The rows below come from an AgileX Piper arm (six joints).
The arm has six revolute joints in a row. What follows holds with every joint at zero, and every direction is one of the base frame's. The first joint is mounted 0.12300 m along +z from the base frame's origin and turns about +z. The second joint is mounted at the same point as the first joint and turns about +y. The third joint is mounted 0.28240 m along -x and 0.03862 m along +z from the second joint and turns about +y. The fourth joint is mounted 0.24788 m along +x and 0.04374 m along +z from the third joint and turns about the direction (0.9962, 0, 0.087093). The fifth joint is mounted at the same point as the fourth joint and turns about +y. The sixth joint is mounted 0.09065 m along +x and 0.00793 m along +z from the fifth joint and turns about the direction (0.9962, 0, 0.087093). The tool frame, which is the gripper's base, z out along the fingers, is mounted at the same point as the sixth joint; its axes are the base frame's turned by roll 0.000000, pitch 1.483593 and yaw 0.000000 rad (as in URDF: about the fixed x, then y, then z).
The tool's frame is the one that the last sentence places.
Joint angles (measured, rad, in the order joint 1, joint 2, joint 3, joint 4, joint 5, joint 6), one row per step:
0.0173, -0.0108, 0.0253, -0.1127, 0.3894, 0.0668
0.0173, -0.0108, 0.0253, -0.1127, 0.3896, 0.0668
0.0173, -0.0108, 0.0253, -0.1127, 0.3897, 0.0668
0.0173, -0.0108, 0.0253, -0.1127, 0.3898, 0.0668
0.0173, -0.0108, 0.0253, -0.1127, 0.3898, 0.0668
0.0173, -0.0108, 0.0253, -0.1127, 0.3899, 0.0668
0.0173, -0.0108, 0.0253, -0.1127, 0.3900, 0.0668
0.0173, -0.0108, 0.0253, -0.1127, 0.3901, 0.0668
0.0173, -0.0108, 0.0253, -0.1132, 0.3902, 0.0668
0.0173, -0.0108, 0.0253, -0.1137, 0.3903, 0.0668
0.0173, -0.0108, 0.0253, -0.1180, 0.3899, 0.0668
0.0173, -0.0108, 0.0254, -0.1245, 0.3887, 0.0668
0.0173, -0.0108, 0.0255, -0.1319, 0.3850, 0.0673
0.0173, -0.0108, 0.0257, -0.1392, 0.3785, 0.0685
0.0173, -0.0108, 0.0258, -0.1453, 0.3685, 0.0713
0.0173, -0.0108, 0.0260, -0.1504, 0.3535, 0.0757
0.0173, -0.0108, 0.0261, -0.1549, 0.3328, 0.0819
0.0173, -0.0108, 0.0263, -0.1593, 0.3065, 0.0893
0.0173, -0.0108, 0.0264, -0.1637, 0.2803, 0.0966
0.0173, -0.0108, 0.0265, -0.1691, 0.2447, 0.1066
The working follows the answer.
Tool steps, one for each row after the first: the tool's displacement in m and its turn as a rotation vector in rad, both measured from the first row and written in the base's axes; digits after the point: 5 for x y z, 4 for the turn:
-0.00001, 0.00000, -0.00002, 0.0000, 0.0002, 0.0000
-0.00001, 0.00000, -0.00003, 0.0000, 0.0003, 0.0000
-0.00001, 0.00000, -0.00003, 0.0000, 0.0004, 0.0000
-0.00001, 0.00000, -0.00003, 0.0000, 0.0004, 0.0000
-0.00001, 0.00000, -0.00004, 0.0000, 0.0005, -0.0001
-0.00002, -0.00001, -0.00005, 0.0000, 0.0006, -0.0001
-0.00002, -0.00001, -0.00006, 0.0000, 0.0007, -0.0001
-0.00002, -0.00003, -0.00007, -0.0005, 0.0008, -0.0001
-0.00003, -0.00004, -0.00007, -0.0010, 0.0009, -0.0002
-0.00001, -0.00019, -0.00002, -0.0053, 0.0004, -0.0004
0.00002, -0.00040, 0.00007, -0.0118, -0.0008, -0.0008
0.00013, -0.00061, 0.00039, -0.0186, -0.0045, -0.0010
0.00031, -0.00078, 0.00092, -0.0247, -0.0109, -0.0011
0.00059, -0.00085, 0.00177, -0.0281, -0.0209, -0.0010
0.00098, -0.00082, 0.00302, -0.0288, -0.0358, -0.0006
0.00148, -0.00068, 0.00480, -0.0272, -0.0565, 0.0002
0.00207, -0.00043, 0.00705, -0.0242, -0.0826, 0.0018
0.00259, -0.00017, 0.00933, -0.0212, -0.1087, 0.0037
0.00320, 0.00023, 0.01245, -0.0165, -0.1441, 0.0067

Tool pose at each row, in the base's axes (x y z in m, rotation vector in rad; rounded; the steps above come from the unrounded poses):
0.05220, -0.00298, 0.17059, -0.0224, 1.8852, -0.0541
0.05220, -0.00298, 0.17058, -0.0224, 1.8854, -0.0541
0.05219, -0.00298, 0.17057, -0.0224, 1.8855, -0.0541
0.05219, -0.00299, 0.17056, -0.0224, 1.8856, -0.0541
0.05219, -0.00299, 0.17056, -0.0224, 1.8856, -0.0541
0.05219, -0.00299, 0.17055, -0.0224, 1.8857, -0.0541
0.05219, -0.00299, 0.17054, -0.0224, 1.8858, -0.0542
0.05218, -0.00299, 0.17053, -0.0224, 1.8859, -0.0542
0.05218, -0.00301, 0.17053, -0.0227, 1.8860, -0.0547
0.05218, -0.00303, 0.17052, -0.0230, 1.8860, -0.0552
0.05219, -0.00317, 0.17057, -0.0257, 1.8855, -0.0594
0.05223, -0.00338, 0.17067, -0.0297, 1.8841, -0.0657
0.05233, -0.00359, 0.17098, -0.0341, 1.8802, -0.0724
0.05252, -0.00376, 0.17151, -0.0380, 1.8736, -0.0781
0.05279, -0.00383, 0.17236, -0.0400, 1.8635, -0.0812
0.05318, -0.00380, 0.17362, -0.0404, 1.8486, -0.0816
0.05368, -0.00366, 0.17540, -0.0393, 1.8280, -0.0794
0.05427, -0.00342, 0.17764, -0.0379, 1.8019, -0.0755
0.05479, -0.00315, 0.17992, -0.0368, 1.7759, -0.0715
0.05540, -0.00275, 0.18305, -0.0352, 1.7406, -0.0650

